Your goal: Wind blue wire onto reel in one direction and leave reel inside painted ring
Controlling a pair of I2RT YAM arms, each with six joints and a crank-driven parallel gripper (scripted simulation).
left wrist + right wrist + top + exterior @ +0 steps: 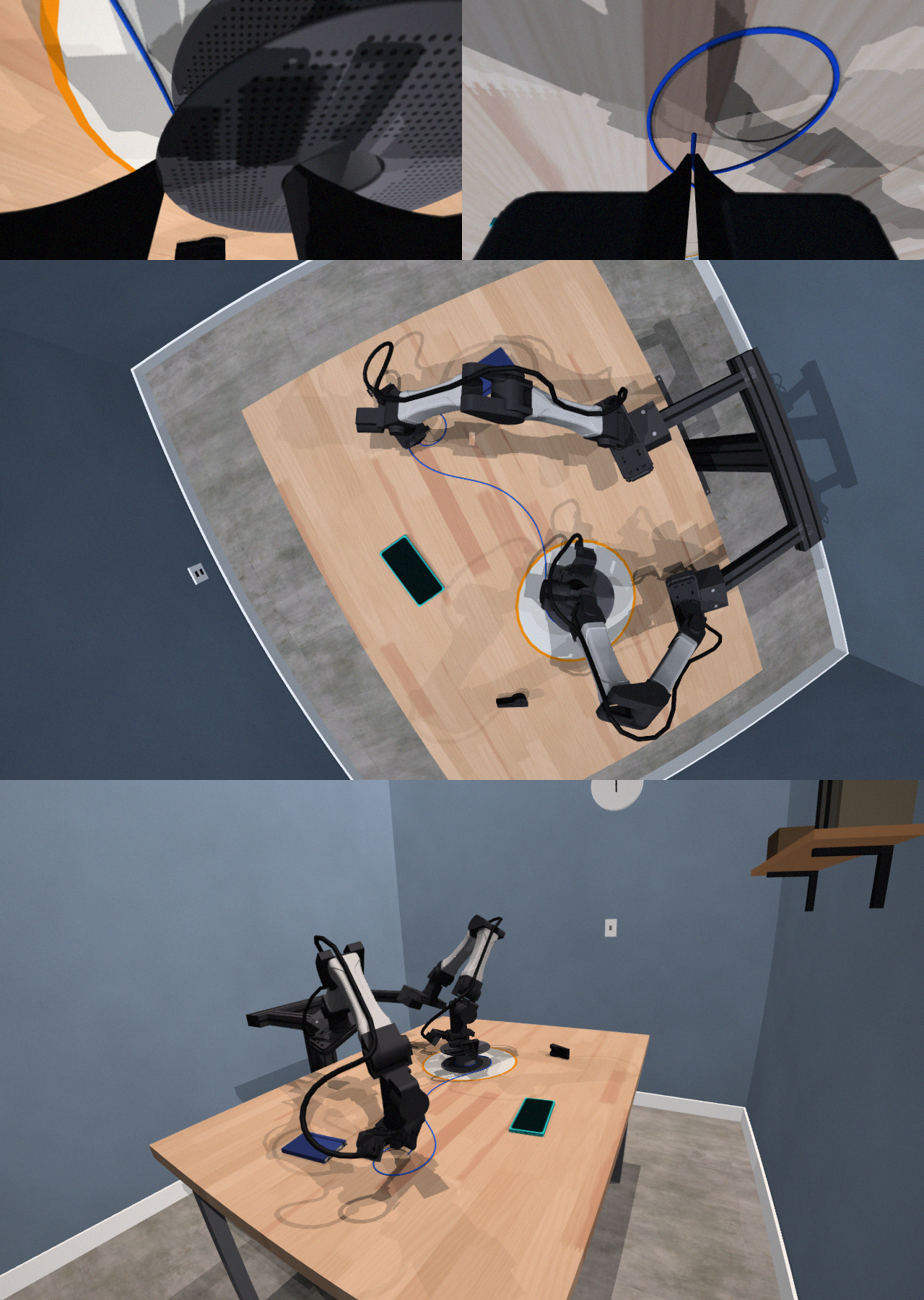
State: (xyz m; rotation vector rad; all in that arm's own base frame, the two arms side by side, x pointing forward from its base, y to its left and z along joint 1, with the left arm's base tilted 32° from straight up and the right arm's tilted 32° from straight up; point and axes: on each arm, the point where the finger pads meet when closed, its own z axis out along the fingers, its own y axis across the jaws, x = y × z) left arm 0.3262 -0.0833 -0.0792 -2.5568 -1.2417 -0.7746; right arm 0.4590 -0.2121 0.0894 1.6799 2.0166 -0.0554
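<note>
My left hand is 50 mm past the dark grey reel, 30 mm to the right of it and 20 mm above it. Also, from my left hand: orange painted ring: 40 mm behind, 60 mm to the left, 50 mm below; then black clip-like object: 250 mm ahead, 230 mm to the left, 30 mm below.
</note>
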